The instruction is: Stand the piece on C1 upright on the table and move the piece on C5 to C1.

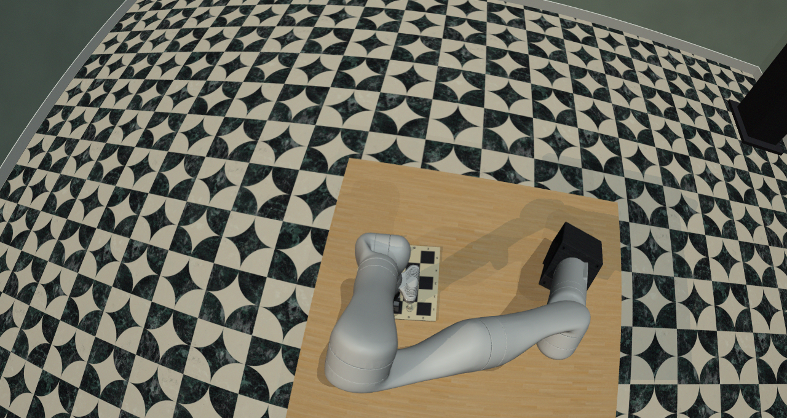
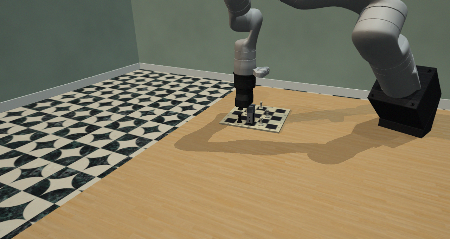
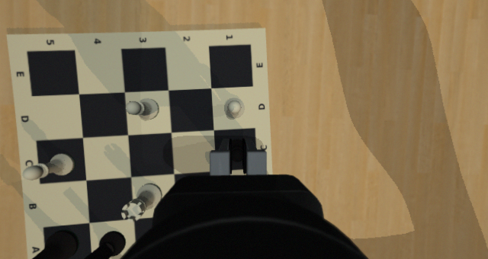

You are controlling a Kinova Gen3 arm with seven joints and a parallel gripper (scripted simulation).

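My hand is 1 cm short of the chessboard, 8 cm to the left of it and 3 cm above it. Round my hand: black knight 9 cm ahead, 10 cm to the right, 1 cm below; then black king 9 cm ahead, 15 cm to the right, 1 cm above.
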